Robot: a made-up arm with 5 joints. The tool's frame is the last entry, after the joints.
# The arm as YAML. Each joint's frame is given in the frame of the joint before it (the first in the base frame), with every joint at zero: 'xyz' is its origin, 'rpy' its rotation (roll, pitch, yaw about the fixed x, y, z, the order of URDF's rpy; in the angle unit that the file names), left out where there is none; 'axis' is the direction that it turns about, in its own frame. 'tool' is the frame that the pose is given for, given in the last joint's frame.
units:
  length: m
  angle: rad
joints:
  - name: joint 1
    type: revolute
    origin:
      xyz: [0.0, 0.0, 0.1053]
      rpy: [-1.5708, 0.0, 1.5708]
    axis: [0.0, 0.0, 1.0]
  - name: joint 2
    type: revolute
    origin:
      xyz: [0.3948, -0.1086, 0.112]
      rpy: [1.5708, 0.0, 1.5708]
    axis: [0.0, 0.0, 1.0]
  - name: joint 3
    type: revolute
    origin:
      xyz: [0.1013, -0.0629, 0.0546]
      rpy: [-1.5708, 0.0, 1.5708]
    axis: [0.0, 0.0, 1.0]
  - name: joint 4
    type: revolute
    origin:
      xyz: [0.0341, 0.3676, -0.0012]
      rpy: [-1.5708, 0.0, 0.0]
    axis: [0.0, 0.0, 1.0]
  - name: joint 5
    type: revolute
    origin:
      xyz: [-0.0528, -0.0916, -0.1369]
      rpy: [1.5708, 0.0, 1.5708]
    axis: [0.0, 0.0, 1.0]
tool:
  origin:
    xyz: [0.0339, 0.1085, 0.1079]
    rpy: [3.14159, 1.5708, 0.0]
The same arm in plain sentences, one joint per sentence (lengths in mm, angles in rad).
The arm has five revolute joints in a row. What follows holds with every joint at zero, and every direction is one of the base frame's.
Joint 1 lies 105.3 mm along +z from the base frame's origin and rotates about -x.
Joint 2 lies 112 mm along -x and 394.8 mm along +y and 108.6 mm along +z from joint 1 and rotates about +y.
Joint 3 lies 62.9 mm along +x and 54.6 mm along +y and 101.3 mm along -z from joint 2 and rotates about +z.
Joint 4 lies 34.1 mm along -x and 367.6 mm along -y and 1.2 mm along -z from joint 3 and rotates about -y.
Joint 5 lies 52.8 mm along +x and 136.9 mm along +y and 91.6 mm along +z from joint 4 and rotates about -x.
The tool frame, which is the frame that the pose is given for, lies 107.9 mm along -x and 108.5 mm along -y and 33.9 mm along -z from joint 5; its axes are the base frame's turned by roll 0, pitch 0 and yaw 0 rad (as in URDF: about the fixed x, then y, then z).

